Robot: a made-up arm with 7 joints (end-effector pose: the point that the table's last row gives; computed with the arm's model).
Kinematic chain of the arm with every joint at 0, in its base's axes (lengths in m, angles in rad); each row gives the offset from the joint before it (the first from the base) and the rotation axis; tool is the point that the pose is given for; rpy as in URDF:
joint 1: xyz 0 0 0.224 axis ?
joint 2: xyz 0 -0.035 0.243 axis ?
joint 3: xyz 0 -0.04 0.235 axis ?
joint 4: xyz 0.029 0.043 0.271 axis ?
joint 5: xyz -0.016 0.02 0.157 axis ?
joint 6: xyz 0 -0.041 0.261 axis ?
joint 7: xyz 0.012 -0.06 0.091 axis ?
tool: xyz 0 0 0 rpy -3.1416 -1.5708 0
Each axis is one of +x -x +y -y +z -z.
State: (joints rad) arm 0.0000 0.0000 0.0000 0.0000 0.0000 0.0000 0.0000
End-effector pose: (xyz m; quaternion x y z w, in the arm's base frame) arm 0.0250 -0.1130 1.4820 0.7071 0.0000 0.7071 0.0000
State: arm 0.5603 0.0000 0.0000 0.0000 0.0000 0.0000 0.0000
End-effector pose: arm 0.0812 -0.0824 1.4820 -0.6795 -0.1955 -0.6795 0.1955
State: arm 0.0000 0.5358 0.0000 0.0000 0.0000 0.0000 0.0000
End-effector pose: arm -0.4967 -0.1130 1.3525 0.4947 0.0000 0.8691 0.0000
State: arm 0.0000 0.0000 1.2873 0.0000 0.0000 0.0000 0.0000
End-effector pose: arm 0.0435 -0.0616 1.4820 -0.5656 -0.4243 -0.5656 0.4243
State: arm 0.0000 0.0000 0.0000 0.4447 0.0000 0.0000 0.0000
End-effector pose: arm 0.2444 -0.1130 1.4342 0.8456 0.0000 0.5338 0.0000
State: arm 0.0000 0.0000 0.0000 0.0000 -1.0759 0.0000 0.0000
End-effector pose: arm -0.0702 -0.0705 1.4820 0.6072 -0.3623 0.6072 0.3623
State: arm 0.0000 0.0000 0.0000 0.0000 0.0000 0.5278 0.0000
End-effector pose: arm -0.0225 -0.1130 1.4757 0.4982 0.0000 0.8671 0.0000
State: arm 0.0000 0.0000 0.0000 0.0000 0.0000 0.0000 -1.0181
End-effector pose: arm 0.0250 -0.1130 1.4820 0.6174 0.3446 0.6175 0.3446
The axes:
joint 1: +z
joint 2: -y
joint 3: +z
joint 4: +y
joint 5: +z
joint 6: -y
joint 7: +x

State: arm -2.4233 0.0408 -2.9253 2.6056 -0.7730 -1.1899 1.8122
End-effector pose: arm 0.1748 0.2378 0.5941 0.3498 -0.1841 0.2028 0.8959
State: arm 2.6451 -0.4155 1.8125 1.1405 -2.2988 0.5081 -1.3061
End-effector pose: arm -0.2250 -0.2559 1.2845 0.5005 -0.1820 -0.8199 0.2102
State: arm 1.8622 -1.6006 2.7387 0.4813 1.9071 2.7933 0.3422
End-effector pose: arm -0.1998 0.7427 0.7124 0.5367 -0.4349 -0.4980 0.5243
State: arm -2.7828 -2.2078 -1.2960 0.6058 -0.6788 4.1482 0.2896
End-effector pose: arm -0.7176 0.0476 -0.0181 0.6147 -0.1616 0.6758 0.3732
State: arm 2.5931 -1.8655 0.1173 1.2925 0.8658 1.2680 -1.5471
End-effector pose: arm -0.3480 0.3128 -0.1684 0.0532 -0.9782 0.2002 0.0144
